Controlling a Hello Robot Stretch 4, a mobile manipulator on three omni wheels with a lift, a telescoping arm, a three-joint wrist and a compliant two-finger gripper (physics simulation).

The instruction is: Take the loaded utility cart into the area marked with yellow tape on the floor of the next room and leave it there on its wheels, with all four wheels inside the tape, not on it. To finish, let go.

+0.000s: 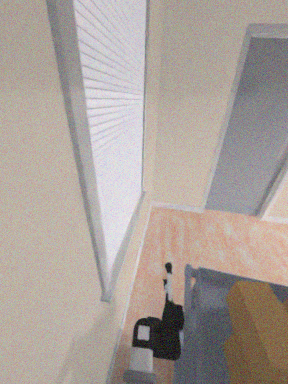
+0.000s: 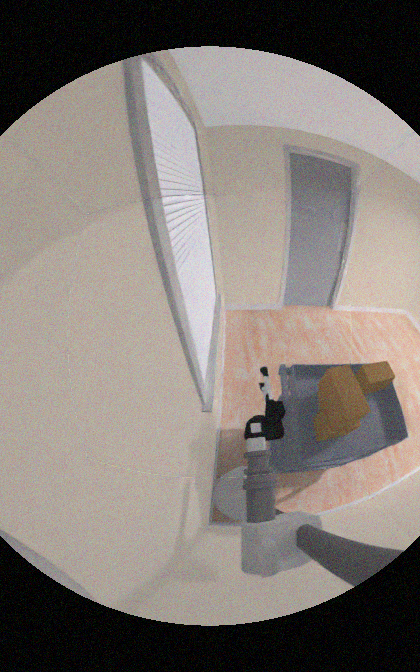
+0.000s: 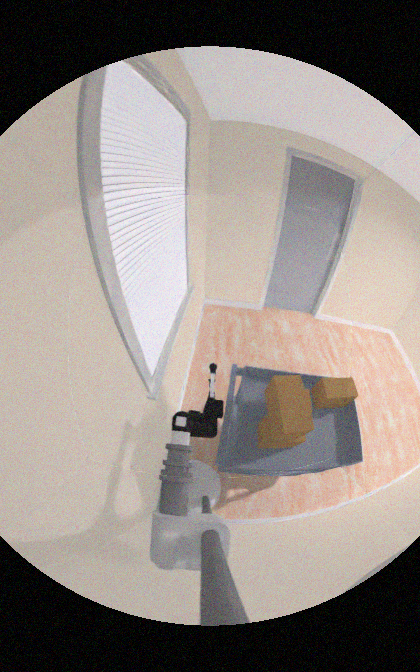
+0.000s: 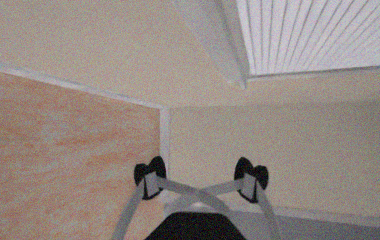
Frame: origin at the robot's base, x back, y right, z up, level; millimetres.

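Seen in the pictures: gripper, fingertip midpoint: [image 1: 167, 271] [image 4: 200, 170].
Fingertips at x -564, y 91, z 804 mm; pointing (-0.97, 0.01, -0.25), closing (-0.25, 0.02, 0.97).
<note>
A point is followed by its place in that frame.
The blue-grey utility cart [image 1: 210, 325] @[x -373, y 263, z 766 mm] [image 2: 300, 420] [image 3: 245, 432] is seen from above, with its handle end on the left. Brown boxes lie on its top tray: a large one [image 1: 260, 320] @[x -312, y 328, z 1002 mm] [image 2: 345, 395] [image 3: 290, 405], a low one partly beneath it, and a smaller one [image 2: 377, 376] [image 3: 335, 392] to the right. Its wheels are hidden. My gripper [image 1: 168, 270] @[x -564, y 91, z 803 mm] [image 2: 264, 372] [image 3: 213, 369] [image 4: 200, 170] @[x -564, y 91, z 803 mm] is beside the handle end, between cart and wall, apart from the handle. Its fingers stand apart, empty. The yellow tape does not show.
A wall with a bright, slatted, grey-framed opening [image 1: 117, 150] @[x -705, y -163, z 1342 mm] [image 2: 187, 225] [image 3: 145, 200] [image 4: 315, 35] @[x -919, y -146, z 983 mm] runs close along the left. A grey door [image 1: 245, 125] @[x -2254, y 1040, z 1293 mm] [image 2: 320, 230] [image 3: 310, 230] is in the far wall. My round base [image 2: 231, 492] [image 3: 204, 485] is near the cart's near-left corner.
</note>
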